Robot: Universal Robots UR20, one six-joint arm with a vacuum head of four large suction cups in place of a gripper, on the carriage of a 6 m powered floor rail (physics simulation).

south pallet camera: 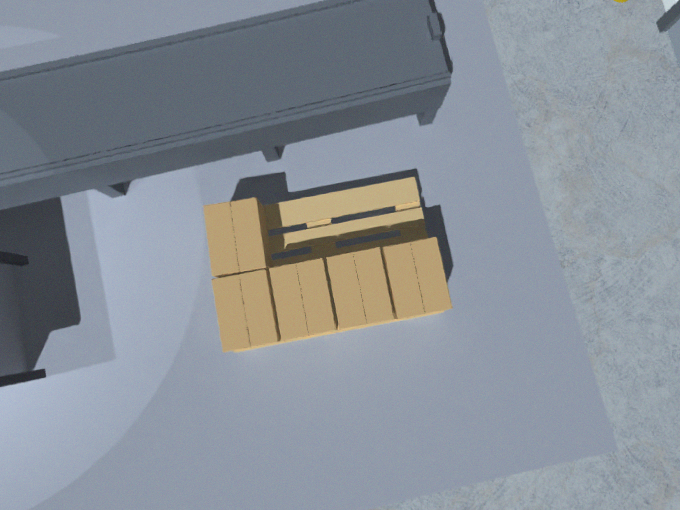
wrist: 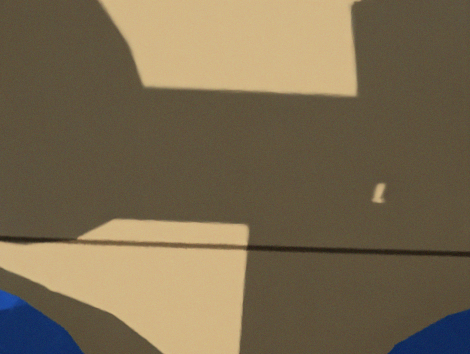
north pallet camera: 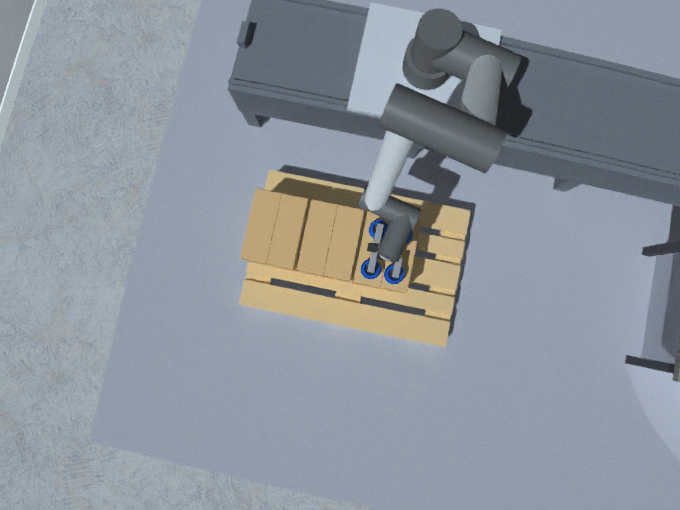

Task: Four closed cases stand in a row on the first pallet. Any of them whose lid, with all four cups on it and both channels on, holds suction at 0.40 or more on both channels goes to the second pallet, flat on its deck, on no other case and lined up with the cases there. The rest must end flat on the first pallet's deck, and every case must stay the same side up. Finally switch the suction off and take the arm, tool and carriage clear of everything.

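Frame: origin at the arm's base, x ahead, y left, z up, level; metres.
Where they show: end effector, tool point: (wrist: 235, 252).
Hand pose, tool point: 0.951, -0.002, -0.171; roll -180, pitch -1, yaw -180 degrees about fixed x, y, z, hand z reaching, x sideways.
After its pixels a point has its place, as x, y, z.
The first pallet (north pallet camera: 340, 315) {1.328, -0.164, -0.426} carries three closed cases in a row: left (north pallet camera: 262, 225) {0.948, -0.664, -0.180}, middle (north pallet camera: 318, 236) {0.943, -0.364, -0.180} and right (north pallet camera: 407, 259) {0.964, 0.115, -0.179}. The suction head (north pallet camera: 387, 250) {0.951, -0.002, -0.171} is over the right case, its blue cups within the lid's outline. In the wrist view the lid (wrist: 280, 150) {0.941, -0.030, -0.179} is close and level, with its seam across it and blue cup edges (wrist: 35, 327) at the lower corners. Cup contact and suction cannot be made out. The second pallet (south pallet camera: 357, 197) {0.681, 5.334, -0.426} carries a front row of cases (south pallet camera: 236, 312) {1.184, 4.567, -0.179} (south pallet camera: 291, 301) {1.195, 4.854, -0.179} (south pallet camera: 348, 290) {1.208, 5.154, -0.179} (south pallet camera: 406, 279) {1.223, 5.459, -0.179} and another case (south pallet camera: 247, 236) {0.809, 4.704, -0.180} behind its left end.
The floor rail (north pallet camera: 307, 54) (south pallet camera: 219, 87) runs behind both pallets. The carriage plate (north pallet camera: 373, 54) {-0.013, -0.277, 0.000} stands beyond the first pallet, and the arm (north pallet camera: 442, 129) {0.673, 0.016, 0.899} reaches from it over that pallet. Dark bars (north pallet camera: 650, 363) (south pallet camera: 21, 377) show between the pallet areas, at the views' edges.
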